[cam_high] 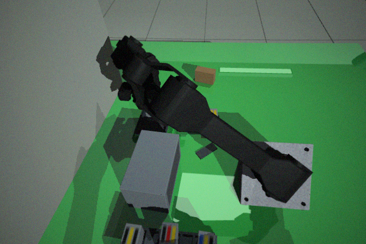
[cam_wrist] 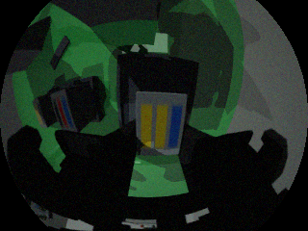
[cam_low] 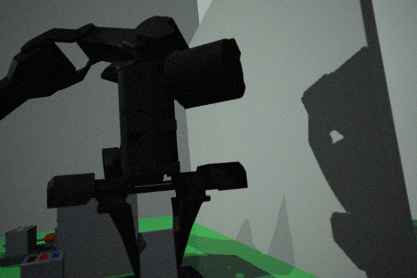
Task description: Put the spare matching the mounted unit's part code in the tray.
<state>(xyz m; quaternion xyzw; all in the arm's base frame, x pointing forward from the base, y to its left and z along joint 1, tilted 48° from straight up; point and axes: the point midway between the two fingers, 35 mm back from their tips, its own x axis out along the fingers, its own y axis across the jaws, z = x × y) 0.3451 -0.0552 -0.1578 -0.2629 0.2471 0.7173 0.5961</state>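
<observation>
The spare is 1 cm to the left of my gripper tip and 3 cm above it. Round my gripper tip: black tape roll: 8 cm behind, 13 cm to the right; then black rack: 14 cm behind, 1 cm to the left, 2 cm below; then dark tray: 1 cm to the left, 2 cm below.
</observation>
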